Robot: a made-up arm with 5 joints. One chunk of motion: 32 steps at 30 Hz.
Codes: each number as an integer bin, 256 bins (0 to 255) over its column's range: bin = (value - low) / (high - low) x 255, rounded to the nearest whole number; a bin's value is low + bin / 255 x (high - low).
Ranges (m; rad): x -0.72..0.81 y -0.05..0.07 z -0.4..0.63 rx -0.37..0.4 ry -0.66..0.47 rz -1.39..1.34
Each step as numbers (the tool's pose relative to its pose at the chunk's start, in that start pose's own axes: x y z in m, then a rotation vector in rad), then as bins.
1 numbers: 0.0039 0.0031 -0.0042 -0.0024 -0.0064 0.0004
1 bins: 121 113 98 122 147 130
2 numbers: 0.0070 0.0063 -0.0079 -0.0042 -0.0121 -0.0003
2 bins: 121 120 97 121 146 130
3 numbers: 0.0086 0.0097 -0.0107 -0.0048 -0.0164 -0.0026
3 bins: 121 127 96 121 145 130
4 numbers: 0.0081 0.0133 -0.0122 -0.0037 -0.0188 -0.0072
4 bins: 121 135 96 121 145 129
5 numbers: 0.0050 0.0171 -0.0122 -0.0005 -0.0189 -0.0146
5 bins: 121 143 96 122 145 128
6 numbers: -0.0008 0.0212 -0.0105 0.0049 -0.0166 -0.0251
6 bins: 120 151 96 124 145 127
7 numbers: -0.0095 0.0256 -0.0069 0.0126 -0.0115 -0.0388
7 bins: 118 161 97 127 146 126
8 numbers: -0.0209 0.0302 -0.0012 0.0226 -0.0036 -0.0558
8 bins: 117 170 99 130 148 125
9 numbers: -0.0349 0.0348 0.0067 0.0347 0.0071 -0.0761
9 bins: 114 180 101 134 151 123
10 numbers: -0.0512 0.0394 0.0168 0.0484 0.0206 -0.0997
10 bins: 111 190 103 139 154 121
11 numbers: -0.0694 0.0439 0.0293 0.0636 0.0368 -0.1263
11 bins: 108 200 106 144 157 118
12 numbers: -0.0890 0.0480 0.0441 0.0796 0.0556 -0.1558
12 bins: 105 208 110 149 161 115
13 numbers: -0.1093 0.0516 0.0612 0.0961 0.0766 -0.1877
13 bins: 102 216 114 154 166 112
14 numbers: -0.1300 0.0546 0.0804 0.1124 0.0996 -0.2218
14 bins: 98 222 119 160 171 109
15 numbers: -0.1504 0.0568 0.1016 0.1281 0.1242 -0.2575
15 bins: 95 227 124 165 177 106
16 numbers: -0.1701 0.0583 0.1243 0.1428 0.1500 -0.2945
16 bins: 92 230 130 170 183 102
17 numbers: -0.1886 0.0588 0.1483 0.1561 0.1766 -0.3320
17 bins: 89 231 136 174 189 99
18 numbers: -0.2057 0.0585 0.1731 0.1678 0.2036 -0.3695
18 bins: 86 231 142 178 195 95
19 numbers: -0.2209 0.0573 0.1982 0.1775 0.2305 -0.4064
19 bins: 83 228 148 181 201 92
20 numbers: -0.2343 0.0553 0.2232 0.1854 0.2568 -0.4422
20 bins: 81 224 154 184 207 89
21 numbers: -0.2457 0.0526 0.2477 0.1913 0.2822 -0.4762
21 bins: 79 218 160 186 213 85
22 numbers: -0.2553 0.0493 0.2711 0.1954 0.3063 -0.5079
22 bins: 77 211 166 187 218 82
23 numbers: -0.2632 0.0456 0.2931 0.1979 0.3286 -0.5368
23 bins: 76 203 172 188 223 80
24 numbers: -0.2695 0.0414 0.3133 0.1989 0.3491 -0.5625
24 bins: 75 194 177 188 228 77
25 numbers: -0.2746 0.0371 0.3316 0.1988 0.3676 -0.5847
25 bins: 74 185 181 188 232 75
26 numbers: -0.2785 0.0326 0.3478 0.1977 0.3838 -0.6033
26 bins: 74 176 185 188 236 73
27 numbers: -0.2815 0.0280 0.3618 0.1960 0.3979 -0.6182
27 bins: 73 166 189 187 239 72
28 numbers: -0.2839 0.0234 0.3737 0.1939 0.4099 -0.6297
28 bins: 73 156 192 187 241 71
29 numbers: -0.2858 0.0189 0.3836 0.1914 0.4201 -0.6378
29 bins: 72 146 194 186 244 70
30 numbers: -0.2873 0.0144 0.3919 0.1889 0.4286 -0.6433
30 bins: 72 137 196 185 246 70
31 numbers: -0.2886 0.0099 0.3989 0.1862 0.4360 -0.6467
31 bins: 72 127 198 184 247 69
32 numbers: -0.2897 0.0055 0.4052 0.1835 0.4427 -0.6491
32 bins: 72 118 199 183 249 69
